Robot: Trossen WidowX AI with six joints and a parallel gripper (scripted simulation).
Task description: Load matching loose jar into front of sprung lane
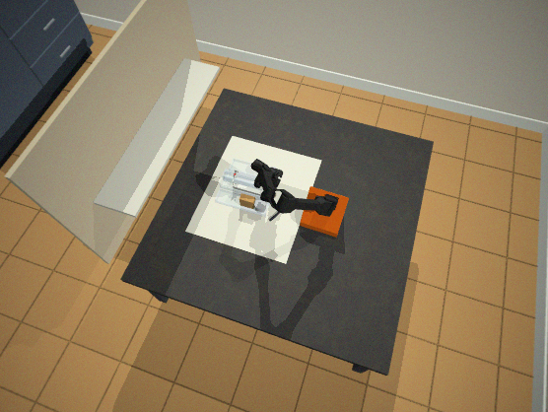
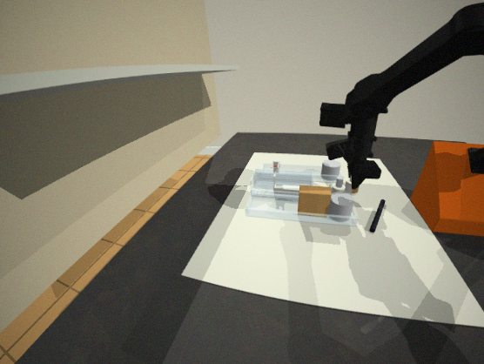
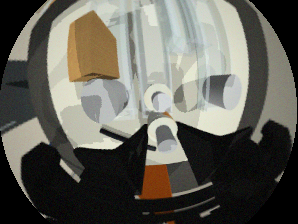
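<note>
My gripper tip is 9 cm short of the white mat, 5 cm above it and 1 cm to the right of it. Also, from my gripper tip: brown box (11 cm ahead, 8 cm to the left, 1 cm below); black rod (7 cm to the left, 6 cm behind, 4 cm below).
</note>
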